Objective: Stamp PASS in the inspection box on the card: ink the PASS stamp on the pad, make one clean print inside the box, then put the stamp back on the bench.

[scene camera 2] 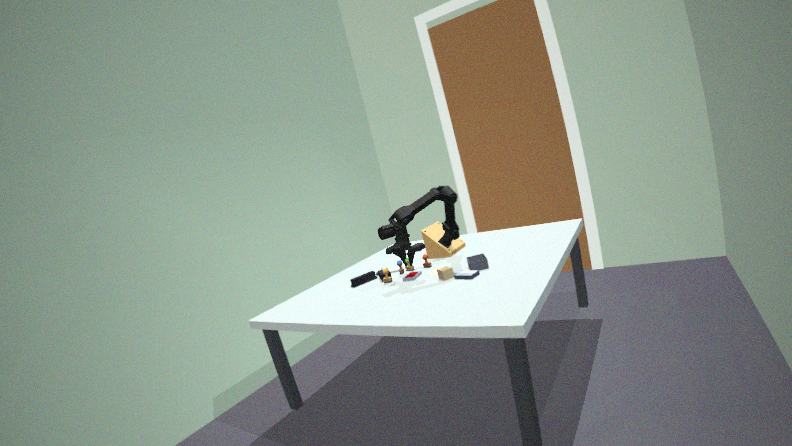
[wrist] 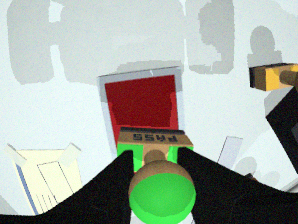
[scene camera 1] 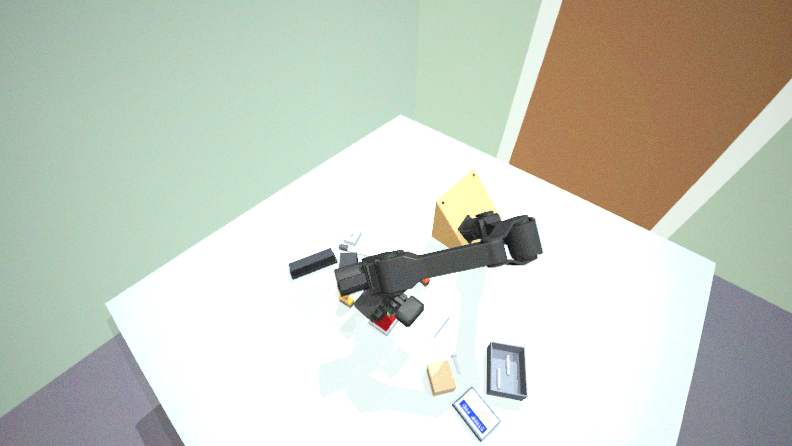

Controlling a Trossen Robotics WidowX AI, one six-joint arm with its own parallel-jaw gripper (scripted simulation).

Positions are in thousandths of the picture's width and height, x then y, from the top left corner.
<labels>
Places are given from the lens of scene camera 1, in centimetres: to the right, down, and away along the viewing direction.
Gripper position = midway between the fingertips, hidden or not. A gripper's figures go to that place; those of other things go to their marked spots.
my gripper (scene camera 1: 487,689): -3, 21, 79
grey tray (scene camera 1: 640,817): 27, 34, 74
tan block (scene camera 1: 557,851): 10, 35, 69
</labels>
